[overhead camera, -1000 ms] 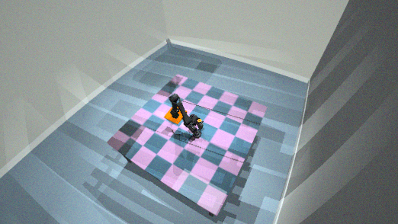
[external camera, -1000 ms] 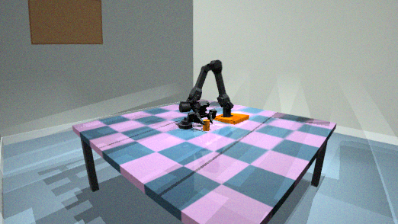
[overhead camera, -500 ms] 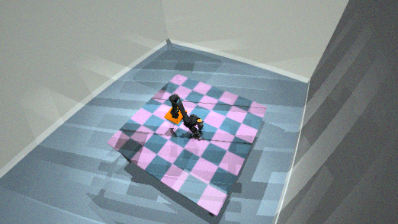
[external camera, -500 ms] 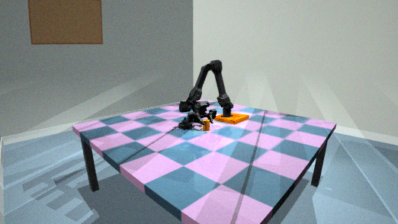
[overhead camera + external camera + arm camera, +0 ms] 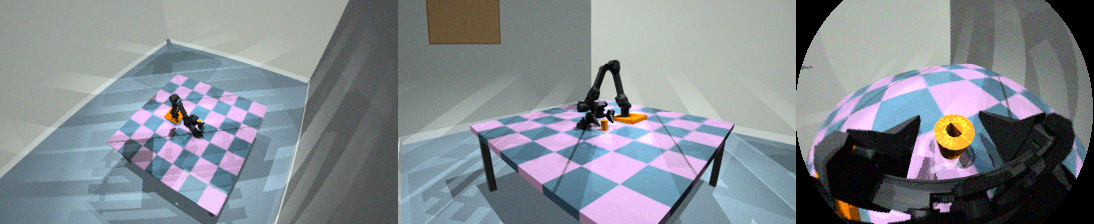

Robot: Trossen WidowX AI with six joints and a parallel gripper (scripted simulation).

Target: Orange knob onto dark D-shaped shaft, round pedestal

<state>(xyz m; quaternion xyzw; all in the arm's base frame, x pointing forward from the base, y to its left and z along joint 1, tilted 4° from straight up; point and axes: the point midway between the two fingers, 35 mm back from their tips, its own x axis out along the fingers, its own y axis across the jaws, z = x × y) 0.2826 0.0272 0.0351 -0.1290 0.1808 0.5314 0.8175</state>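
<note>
The orange knob lies 30 mm to the right of my gripper tip, 20 mm below it and 10 mm behind it. The rest, counted from my gripper tip: dark round pedestal (160 mm to the right, 20 mm ahead, 10 mm below).
</note>
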